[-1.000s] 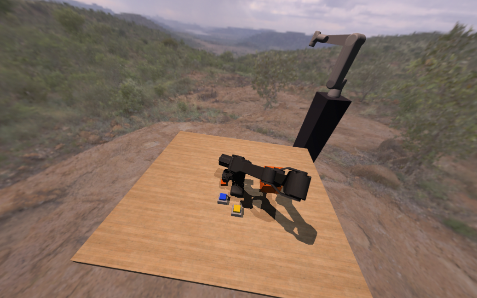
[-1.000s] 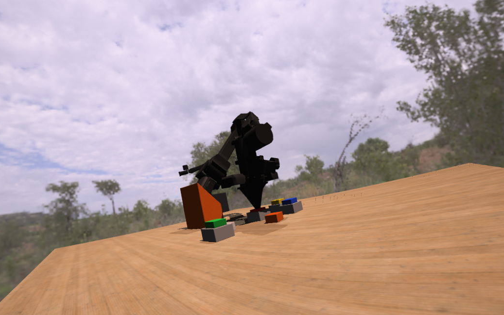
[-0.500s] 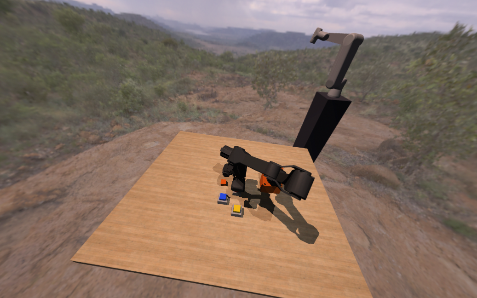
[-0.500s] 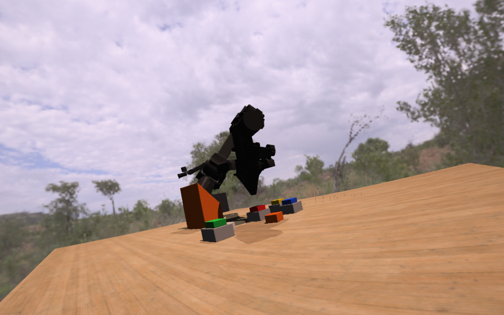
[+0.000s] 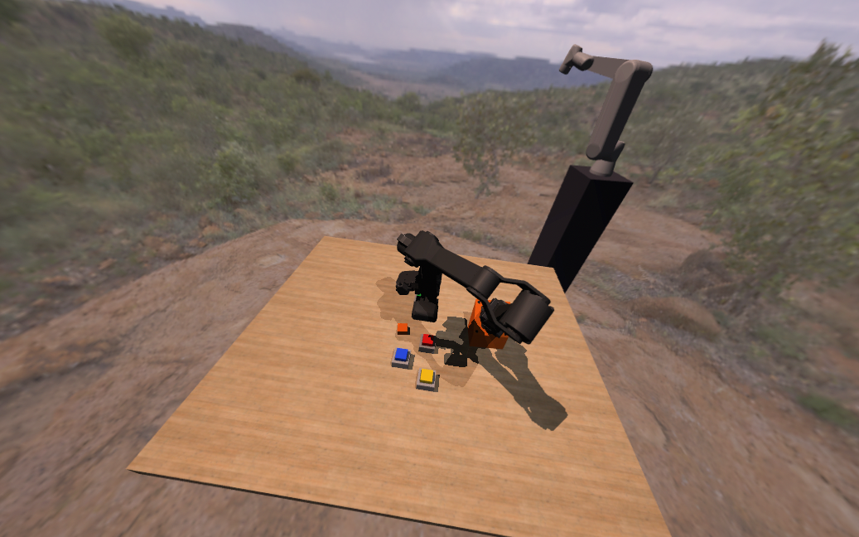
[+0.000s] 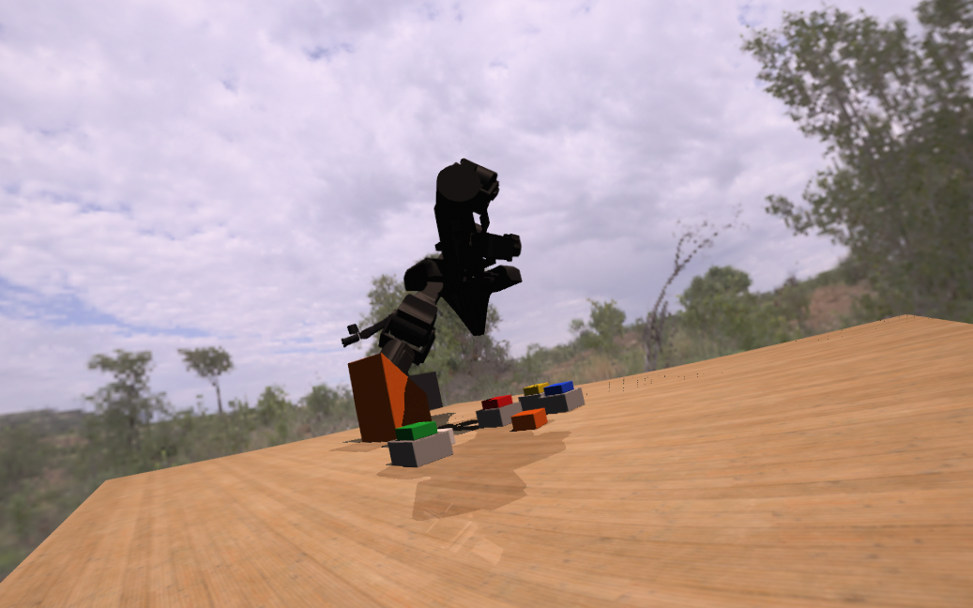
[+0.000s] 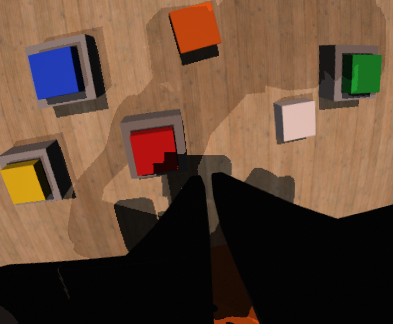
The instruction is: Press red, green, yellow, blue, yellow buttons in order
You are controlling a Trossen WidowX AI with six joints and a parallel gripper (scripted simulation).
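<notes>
My gripper tip is now 1 cm short of the green button, 16 cm to the left of it and 10 cm above it. Round my gripper tip: red button (1 cm behind, 3 cm to the left, 10 cm below); small orange block (7 cm ahead, 3 cm to the right, 12 cm below); blue button (6 cm ahead, 8 cm to the left, 10 cm below).
</notes>
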